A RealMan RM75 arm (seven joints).
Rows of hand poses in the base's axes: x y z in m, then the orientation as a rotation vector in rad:
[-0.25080 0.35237 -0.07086 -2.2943 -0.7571 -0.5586]
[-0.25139 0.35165 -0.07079 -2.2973 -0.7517 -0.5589]
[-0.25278 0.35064 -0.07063 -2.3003 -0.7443 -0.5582]
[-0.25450 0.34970 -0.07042 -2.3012 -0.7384 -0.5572]
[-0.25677 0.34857 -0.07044 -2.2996 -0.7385 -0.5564]
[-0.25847 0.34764 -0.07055 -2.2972 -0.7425 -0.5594]
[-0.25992 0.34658 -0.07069 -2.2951 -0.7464 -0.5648]
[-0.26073 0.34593 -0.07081 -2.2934 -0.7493 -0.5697]
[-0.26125 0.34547 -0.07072 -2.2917 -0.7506 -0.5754]
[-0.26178 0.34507 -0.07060 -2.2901 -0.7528 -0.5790]
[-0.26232 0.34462 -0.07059 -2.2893 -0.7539 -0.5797]
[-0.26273 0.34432 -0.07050 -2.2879 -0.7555 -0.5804]
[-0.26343 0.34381 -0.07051 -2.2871 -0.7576 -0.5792]
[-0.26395 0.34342 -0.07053 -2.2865 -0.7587 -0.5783]
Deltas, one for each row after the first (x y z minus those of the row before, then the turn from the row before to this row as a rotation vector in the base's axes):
[-0.00059 -0.00072 0.00007 -0.0006 0.0013 -0.0045]
[-0.00139 -0.00101 0.00016 0.0000 0.0027 -0.0055]
[-0.00172 -0.00094 0.00021 0.0013 0.0025 -0.0037]
[-0.00227 -0.00113 -0.00002 0.0013 0.0006 0.0009]
[-0.00170 -0.00093 -0.00011 0.0008 -0.0033 0.0025]
[-0.00145 -0.00106 -0.00014 0.0007 -0.0050 0.0016]
[-0.00081 -0.00065 -0.00012 0.0007 -0.0044 0.0010]
[-0.00052 -0.00046 0.00009 0.0014 -0.0044 -0.0002]
[-0.00053 -0.00040 0.00012 0.0008 -0.0032 0.0009]
[-0.00054 -0.00045 0.00001 0.0003 -0.0008 0.0008]
[-0.00041 -0.00030 0.00009 0.0007 -0.0010 0.0013]
[-0.00070 -0.00051 -0.00001 -0.0002 0.0002 0.0019]
[-0.00052 -0.00039 -0.00002 0.0001 0.0003 0.0012]

